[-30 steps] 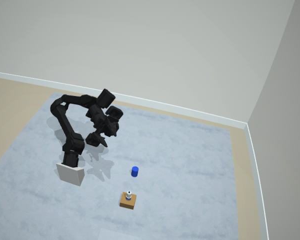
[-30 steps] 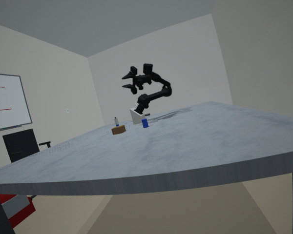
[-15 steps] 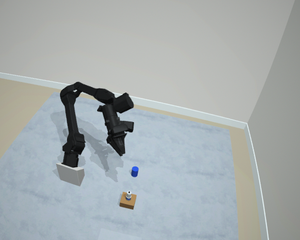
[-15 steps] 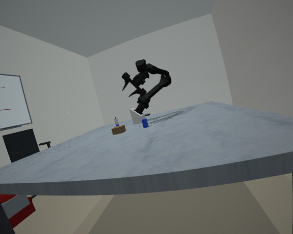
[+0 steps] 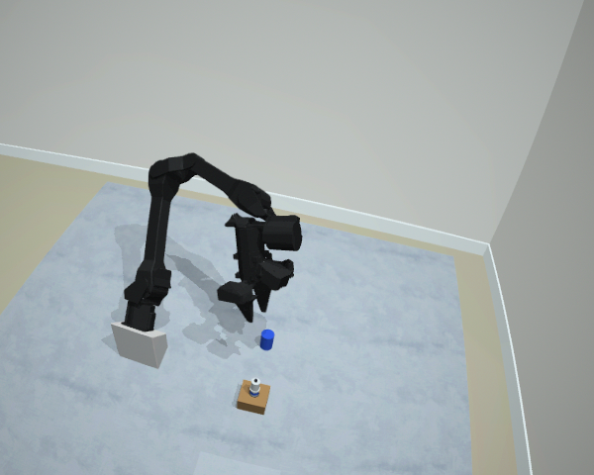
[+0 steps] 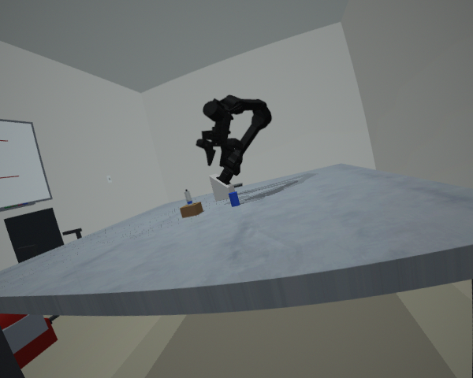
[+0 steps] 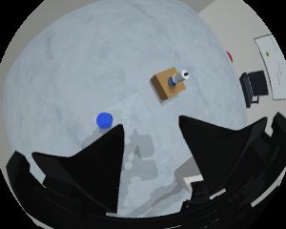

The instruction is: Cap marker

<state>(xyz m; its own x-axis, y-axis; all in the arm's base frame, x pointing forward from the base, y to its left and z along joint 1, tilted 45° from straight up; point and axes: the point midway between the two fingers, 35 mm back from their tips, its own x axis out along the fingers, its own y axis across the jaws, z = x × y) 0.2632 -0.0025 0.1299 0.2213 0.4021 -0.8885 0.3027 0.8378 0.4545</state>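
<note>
Right now my gripper tip is 130 mm above the blue marker cap, 50 mm to the right of it and 20 mm short of it.
</note>
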